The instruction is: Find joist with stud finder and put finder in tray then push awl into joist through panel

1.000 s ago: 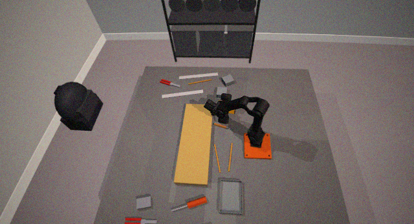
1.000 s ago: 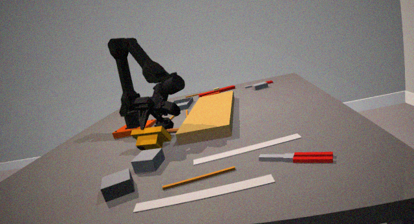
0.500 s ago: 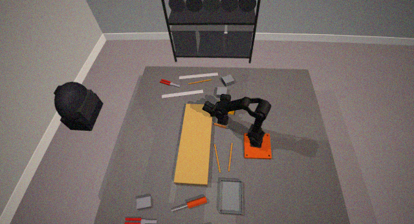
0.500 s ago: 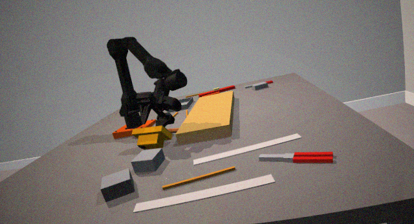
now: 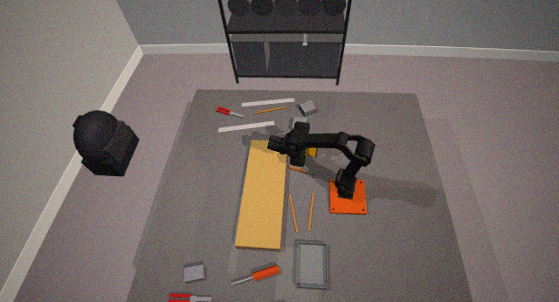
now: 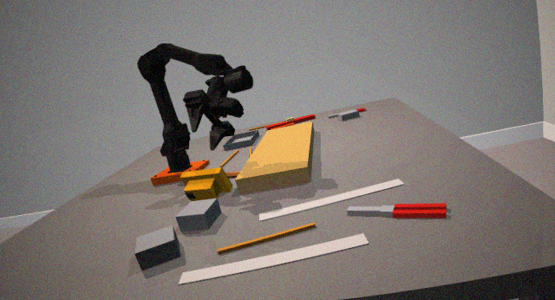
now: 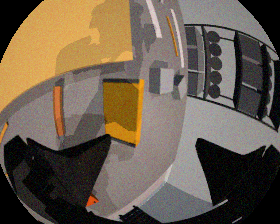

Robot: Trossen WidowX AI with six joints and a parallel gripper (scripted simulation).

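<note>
Now: gripper tip 20 mm past the stud finder, 60 mm to the left of it and 110 mm above it. From my gripper tip the other things lie so: indicator window: 40 mm behind, 70 mm to the right, 120 mm below; then grey tray: 110 mm behind, 490 mm to the left, 120 mm below; then awl: 20 mm behind, 80 mm to the left, 130 mm below.
</note>
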